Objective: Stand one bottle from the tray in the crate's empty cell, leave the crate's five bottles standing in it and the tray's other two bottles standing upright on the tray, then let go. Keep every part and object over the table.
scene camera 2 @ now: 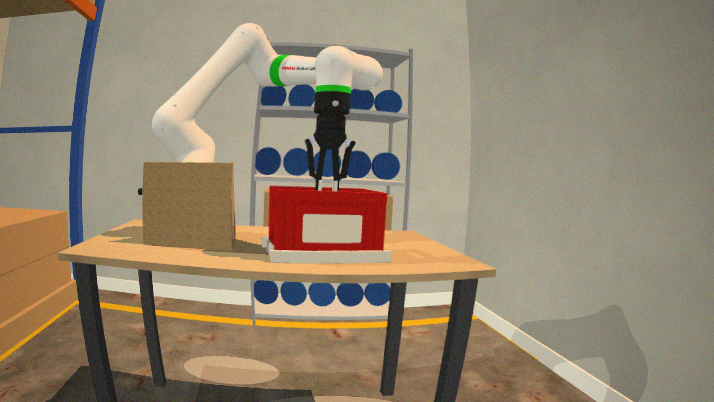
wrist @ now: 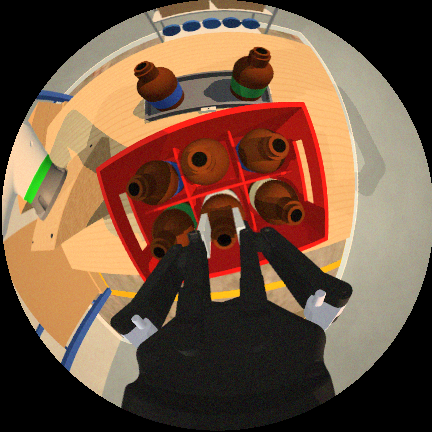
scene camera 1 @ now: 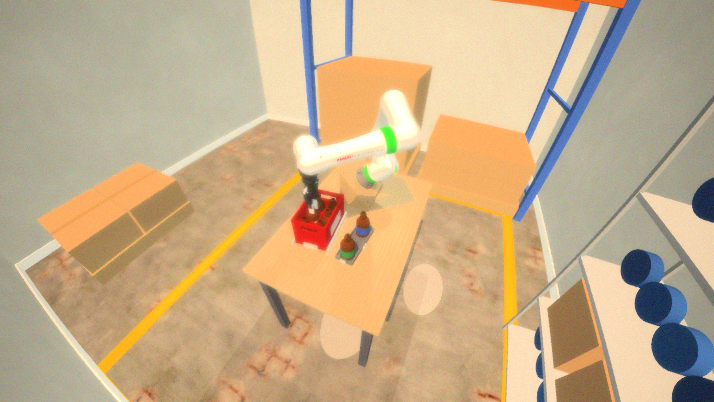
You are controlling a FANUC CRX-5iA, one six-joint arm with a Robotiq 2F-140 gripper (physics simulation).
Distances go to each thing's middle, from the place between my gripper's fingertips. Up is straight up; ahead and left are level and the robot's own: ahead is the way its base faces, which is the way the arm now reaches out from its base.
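White-labelled bottle (wrist: pixel 218 205): 50 mm below my hand, 10 mm to the right of it. White rail (scene camera 2: pixel 284 256): 120 mm below my hand, 20 mm ahead, 60 mm to the right.
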